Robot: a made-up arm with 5 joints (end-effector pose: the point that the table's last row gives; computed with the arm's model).
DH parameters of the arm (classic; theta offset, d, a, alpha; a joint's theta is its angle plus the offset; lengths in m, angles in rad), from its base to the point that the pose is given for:
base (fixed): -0.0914 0 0.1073 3.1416
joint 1: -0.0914 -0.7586 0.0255 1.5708
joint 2: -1.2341 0 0.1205 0
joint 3: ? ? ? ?
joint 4: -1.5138 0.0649 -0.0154 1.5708
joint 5: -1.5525 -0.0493 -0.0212 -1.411
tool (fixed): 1.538 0.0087 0 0
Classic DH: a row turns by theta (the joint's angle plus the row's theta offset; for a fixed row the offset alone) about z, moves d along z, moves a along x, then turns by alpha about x.
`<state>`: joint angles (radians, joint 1 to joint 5).
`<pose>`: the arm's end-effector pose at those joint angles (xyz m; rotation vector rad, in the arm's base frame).
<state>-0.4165 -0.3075 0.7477 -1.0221 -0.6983</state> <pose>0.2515 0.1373 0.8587 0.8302 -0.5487 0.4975</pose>
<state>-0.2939 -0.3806 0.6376 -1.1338 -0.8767</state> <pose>0.2567 0.1111 0.8930 0.9951 -0.8284 0.5382</pose>
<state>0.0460 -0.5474 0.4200 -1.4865 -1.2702</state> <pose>0.2333 0.0478 0.9488 1.0364 -1.5083 0.8819</pose>
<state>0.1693 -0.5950 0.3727 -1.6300 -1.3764</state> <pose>0.2201 0.0327 0.9564 0.9112 -1.6828 1.0474</pose>
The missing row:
joint 3: 1.1771 0 0.1351 0
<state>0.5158 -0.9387 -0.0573 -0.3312 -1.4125</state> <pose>0.1617 0.0283 1.0235 0.9037 -1.4421 0.4283</pose>
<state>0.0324 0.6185 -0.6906 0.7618 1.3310</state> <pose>0.3823 0.0593 0.7887 -1.2384 0.4447 0.5063</pose>
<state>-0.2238 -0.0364 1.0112 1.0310 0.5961</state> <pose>0.1893 0.0984 0.7316 -0.5637 1.7436 0.7601</pose>
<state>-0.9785 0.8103 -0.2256 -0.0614 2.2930</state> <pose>0.2132 0.2503 0.6843 -2.1913 -0.9820 1.2586</pose>
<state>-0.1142 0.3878 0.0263 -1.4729 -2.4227</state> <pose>0.3622 0.0632 0.8397 2.2887 -0.3862 1.1189</pose>
